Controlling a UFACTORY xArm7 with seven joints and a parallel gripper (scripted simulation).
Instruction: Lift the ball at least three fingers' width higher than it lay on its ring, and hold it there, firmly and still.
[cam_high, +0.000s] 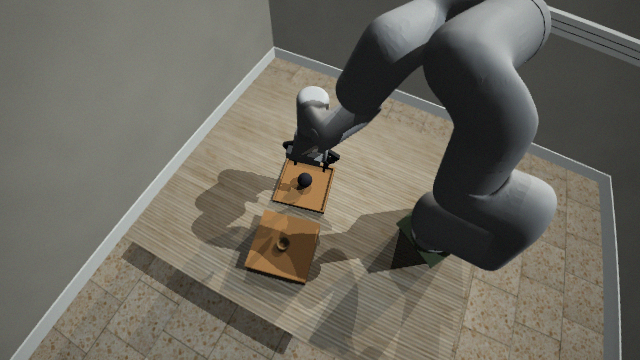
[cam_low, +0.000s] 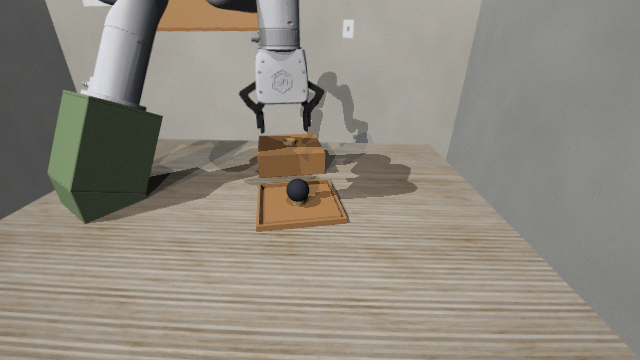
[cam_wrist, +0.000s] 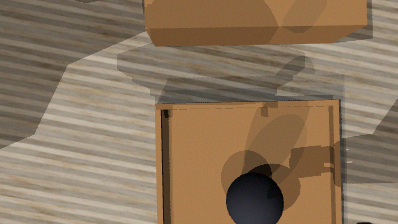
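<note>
The dark ball lies 3 cm ahead of my hand and 15 cm below it. From my hand the other things lie so: shallow tray (3 cm ahead, 18 cm below).
</note>
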